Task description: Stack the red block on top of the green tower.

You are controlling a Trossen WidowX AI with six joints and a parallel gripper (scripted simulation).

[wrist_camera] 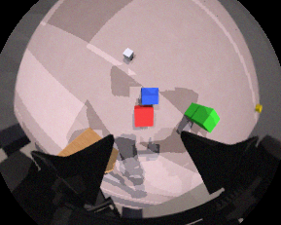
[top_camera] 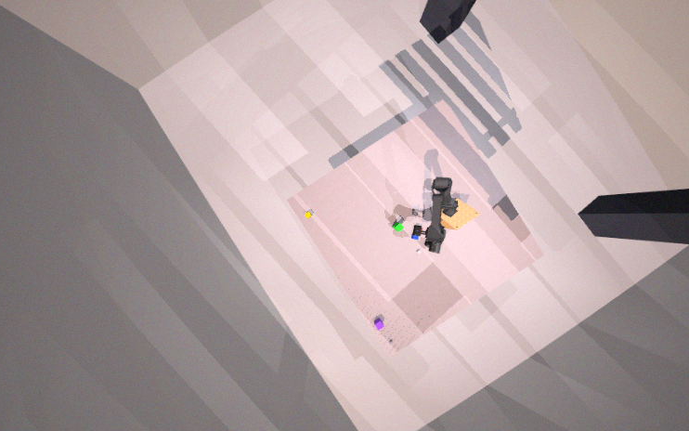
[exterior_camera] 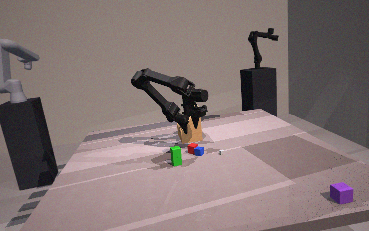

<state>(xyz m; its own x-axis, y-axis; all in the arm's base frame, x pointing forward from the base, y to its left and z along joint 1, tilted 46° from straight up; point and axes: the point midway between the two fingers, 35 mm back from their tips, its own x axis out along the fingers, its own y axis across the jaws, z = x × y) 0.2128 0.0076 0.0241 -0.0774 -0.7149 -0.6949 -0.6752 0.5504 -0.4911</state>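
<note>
My gripper tip is 90 mm above the red block. Round my gripper tip: purple block (610 mm ahead, 320 mm to the left, 90 mm below); then small white cube (90 mm ahead, 120 mm to the left, 100 mm below); then blue block (40 mm ahead, 20 mm to the left, 100 mm below).
</note>
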